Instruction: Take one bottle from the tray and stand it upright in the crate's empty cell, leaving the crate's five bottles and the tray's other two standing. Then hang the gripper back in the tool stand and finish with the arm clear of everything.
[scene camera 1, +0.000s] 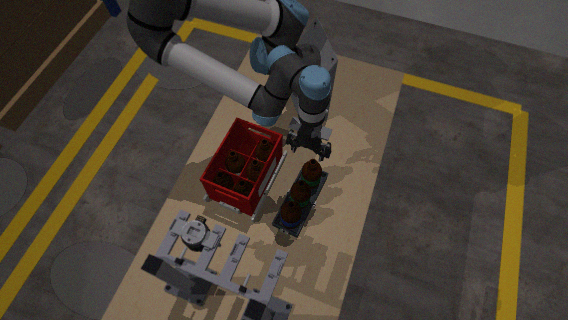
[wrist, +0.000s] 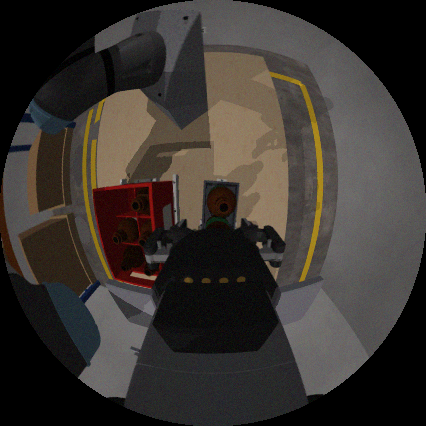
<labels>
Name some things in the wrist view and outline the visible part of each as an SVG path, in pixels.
A green-banded bottle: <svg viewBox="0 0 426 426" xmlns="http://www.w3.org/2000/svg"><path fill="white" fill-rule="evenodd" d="M213 186L206 198L208 210L216 216L229 215L236 206L235 194L224 185Z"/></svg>
</labels>
